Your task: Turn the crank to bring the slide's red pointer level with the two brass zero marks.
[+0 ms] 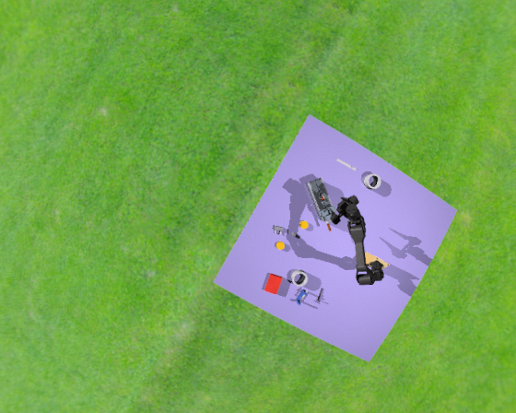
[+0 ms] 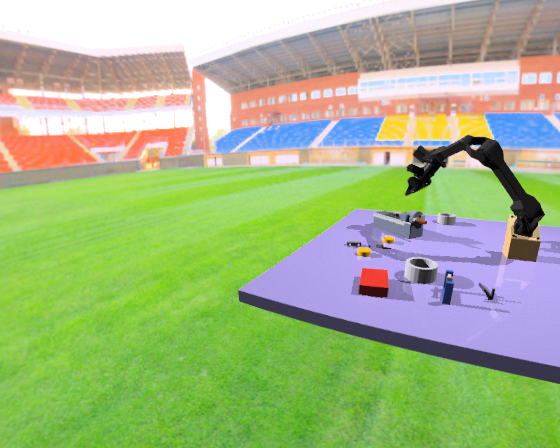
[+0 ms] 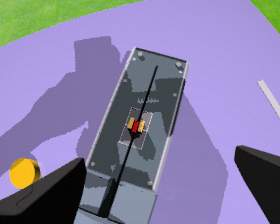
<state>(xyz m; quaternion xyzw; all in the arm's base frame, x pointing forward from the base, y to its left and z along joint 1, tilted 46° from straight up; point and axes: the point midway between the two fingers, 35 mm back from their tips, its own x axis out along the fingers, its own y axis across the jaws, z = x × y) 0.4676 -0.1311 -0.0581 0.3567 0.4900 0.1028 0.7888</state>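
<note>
My gripper tip is now 13 cm to the right of the brown crank handle, 10 cm above it and 8 cm past it. From my gripper tip the other things lie so: red pointer (11 cm below, 5 cm ahead); white bar (29 cm to the right, 19 cm below, 3 cm ahead); small grey bracket (33 cm to the left, 18 cm below, 16 cm ahead).
</note>
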